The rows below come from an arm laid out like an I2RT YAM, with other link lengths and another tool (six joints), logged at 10 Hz.
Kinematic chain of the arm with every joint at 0, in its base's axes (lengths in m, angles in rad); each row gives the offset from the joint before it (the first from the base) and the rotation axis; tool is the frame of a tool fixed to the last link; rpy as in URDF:
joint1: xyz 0 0 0.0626 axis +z
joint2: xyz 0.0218 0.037 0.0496 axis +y
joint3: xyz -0.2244 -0.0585 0 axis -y
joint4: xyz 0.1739 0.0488 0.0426 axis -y
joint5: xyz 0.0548 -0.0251 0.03 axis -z
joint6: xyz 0.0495 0 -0.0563 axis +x
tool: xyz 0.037 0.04 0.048 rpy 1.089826 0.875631 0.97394
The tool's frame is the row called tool.
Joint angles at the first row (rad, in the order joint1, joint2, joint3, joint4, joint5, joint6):
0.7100 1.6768 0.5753 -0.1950 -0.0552 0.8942
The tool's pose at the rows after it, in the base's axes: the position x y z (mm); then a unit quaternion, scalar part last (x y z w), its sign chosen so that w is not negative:
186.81 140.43 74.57 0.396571 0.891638 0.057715 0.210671
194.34 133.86 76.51 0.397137 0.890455 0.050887 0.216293
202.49 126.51 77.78 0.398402 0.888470 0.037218 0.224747
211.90 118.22 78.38 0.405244 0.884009 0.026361 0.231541
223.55 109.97 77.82 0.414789 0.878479 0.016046 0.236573
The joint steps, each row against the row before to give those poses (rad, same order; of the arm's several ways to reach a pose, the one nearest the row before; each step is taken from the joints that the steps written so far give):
-0.0544 -0.0116 0.0049 -0.0218 0.0027 -0.0495
-0.0538 0.0020 0.0211 -0.0271 0.0028 -0.0510
-0.0504 0.0089 0.0276 -0.0330 0.0173 -0.0455
-0.0548 0.0149 0.0261 -0.0186 0.0121 -0.0378
-0.0564 0.0293 0.0352 -0.0120 0.0094 -0.0332

